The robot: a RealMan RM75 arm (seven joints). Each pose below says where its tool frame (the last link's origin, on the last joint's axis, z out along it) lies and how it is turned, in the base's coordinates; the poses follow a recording.
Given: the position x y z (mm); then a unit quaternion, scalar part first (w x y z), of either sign.
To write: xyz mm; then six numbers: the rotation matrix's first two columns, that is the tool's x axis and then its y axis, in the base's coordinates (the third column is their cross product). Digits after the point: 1 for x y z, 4 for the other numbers.
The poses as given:
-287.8 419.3 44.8 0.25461 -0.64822 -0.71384 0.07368
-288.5 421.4 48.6 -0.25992 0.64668 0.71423 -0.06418
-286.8 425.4 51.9 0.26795 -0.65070 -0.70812 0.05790
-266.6 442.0 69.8 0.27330 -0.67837 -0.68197 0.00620
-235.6 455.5 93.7 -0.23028 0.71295 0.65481 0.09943
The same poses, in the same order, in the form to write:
-287.8 419.3 44.8 -0.0300 0.9630 0.2680 0.8879 0.1488 -0.4353
-288.5 421.4 48.6 -0.0285 0.9571 0.2883 0.8904 0.1554 -0.4278
-286.8 425.4 51.9 -0.0096 0.9526 0.3041 0.8905 0.1465 -0.4307
-266.6 442.0 69.8 0.0698 0.9286 0.3644 0.9219 0.0796 -0.3793
-235.6 455.5 93.7 0.1227 0.8879 0.4434 0.9795 -0.0364 -0.1981

